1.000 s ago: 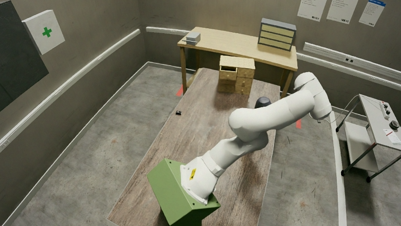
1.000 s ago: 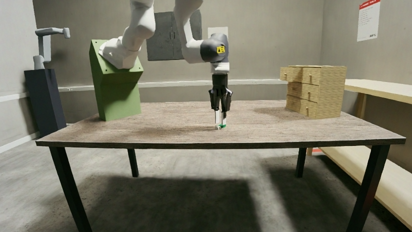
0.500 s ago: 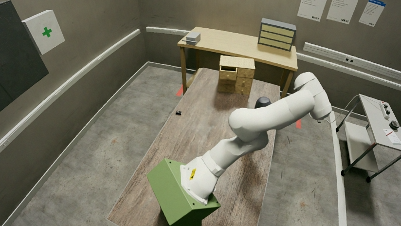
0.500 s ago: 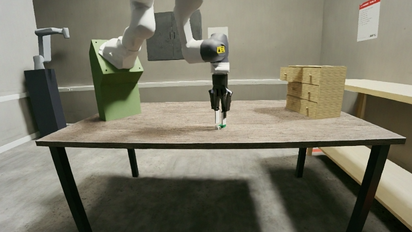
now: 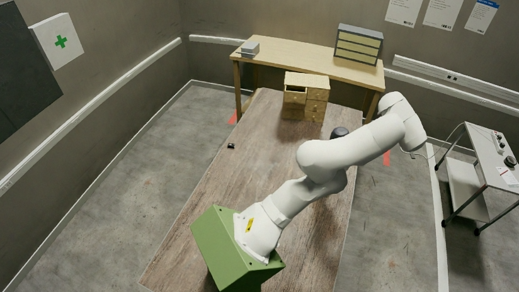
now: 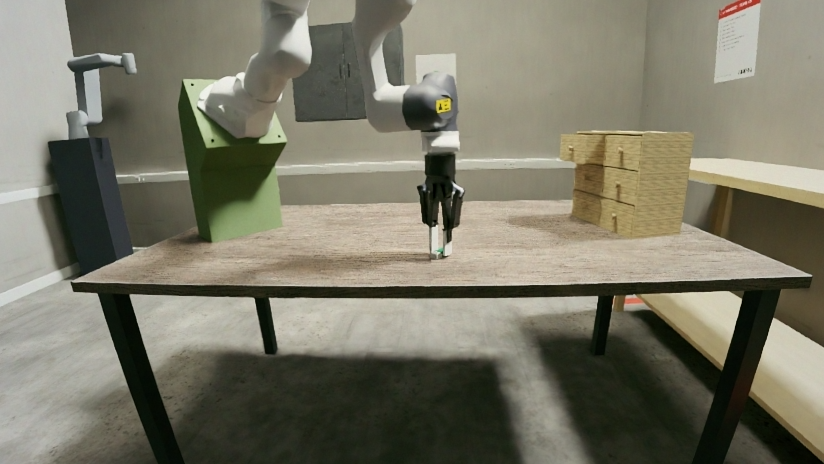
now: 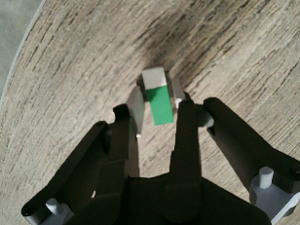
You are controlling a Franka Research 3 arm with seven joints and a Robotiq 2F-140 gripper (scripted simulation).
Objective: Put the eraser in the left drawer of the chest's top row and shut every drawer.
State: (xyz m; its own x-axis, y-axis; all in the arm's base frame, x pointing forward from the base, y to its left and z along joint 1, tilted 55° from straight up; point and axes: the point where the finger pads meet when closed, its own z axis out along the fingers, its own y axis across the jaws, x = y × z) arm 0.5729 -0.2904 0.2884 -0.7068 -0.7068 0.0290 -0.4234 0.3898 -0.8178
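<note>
My gripper is now 3 cm above the eraser. The rest, counted from my hand: small black object 31 cm ahead, 57 cm to the left, 3 cm below.
</note>
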